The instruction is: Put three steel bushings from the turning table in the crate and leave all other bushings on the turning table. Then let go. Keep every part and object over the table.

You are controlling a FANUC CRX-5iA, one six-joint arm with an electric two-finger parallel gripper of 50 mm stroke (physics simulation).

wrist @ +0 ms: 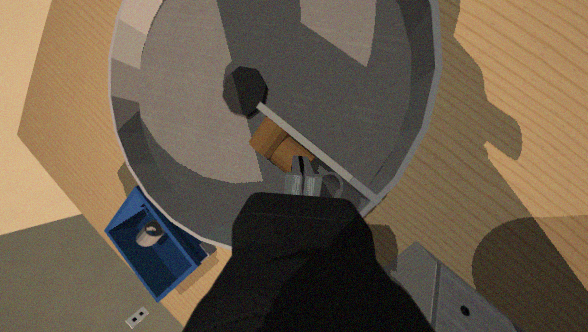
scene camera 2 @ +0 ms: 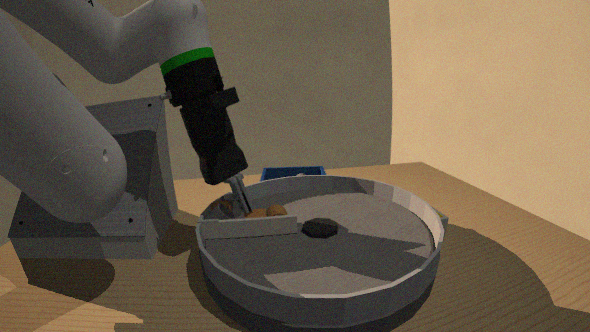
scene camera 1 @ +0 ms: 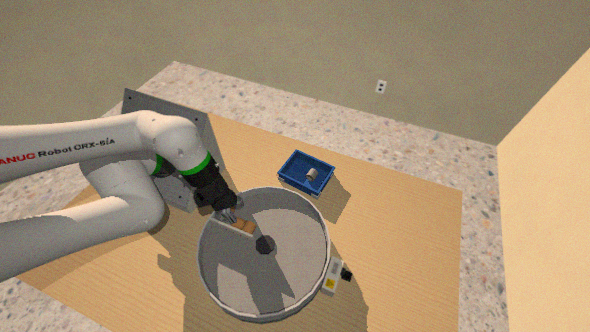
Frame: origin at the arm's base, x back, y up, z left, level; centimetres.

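Seen in the pictures: gripper, fingertip midpoint: (wrist: pixel 299 165) (scene camera 2: pixel 247 210) (scene camera 1: pixel 234 220); arm's base, link origin: (scene camera 1: pixel 161 156).
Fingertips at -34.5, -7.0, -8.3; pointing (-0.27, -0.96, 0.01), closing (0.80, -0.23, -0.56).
Offsets run from my fingertips to a thing's top centre, as dx, dy, dz. "*": to the spot under its first point.
My gripper (scene camera 1: pixel 231 218) (scene camera 2: pixel 248 212) (wrist: pixel 299 165) is low inside the turning table (scene camera 1: pixel 300 230) (scene camera 2: pixel 320 303) (wrist: pixel 190 125), its fingers close together, shut on a bushing; its kind is unclear. Two bronze bushings {-5.1, -0.2, +0.1} (scene camera 1: pixel 247 227) (scene camera 2: pixel 276 210) (wrist: pixel 268 136) lie together beside the divider, the nearer one at the fingertips. In the wrist view a steel bushing's ring {+5.1, +1.4, -0.1} (wrist: pixel 341 186) shows right of the fingers. In scene camera 1 a steel bushing (scene camera 1: pixel 240 201) shows partly behind the gripper. One steel bushing {-15.1, -5.0, +32.9} (scene camera 1: pixel 312 174) (wrist: pixel 149 236) lies in the blue crate {-12.7, -4.3, +32.5} (scene camera 1: pixel 295 169) (wrist: pixel 162 270). The wrist hides other parts.
A thin divider {* -0.3, -2.2, -2.7} (scene camera 2: pixel 250 228) (wrist: pixel 330 161) runs from the dark hub {-12.4, -3.2, -2.0} (scene camera 1: pixel 265 245) (scene camera 2: pixel 320 228) (wrist: pixel 245 90) to the raised rim. The crate stands just outside the rim. A small box with a yellow label {-35.7, -3.5, -1.4} (scene camera 1: pixel 331 278) is beside the rim. The grey robot mount (scene camera 2: pixel 135 114) (wrist: pixel 422 280) stands nearby.
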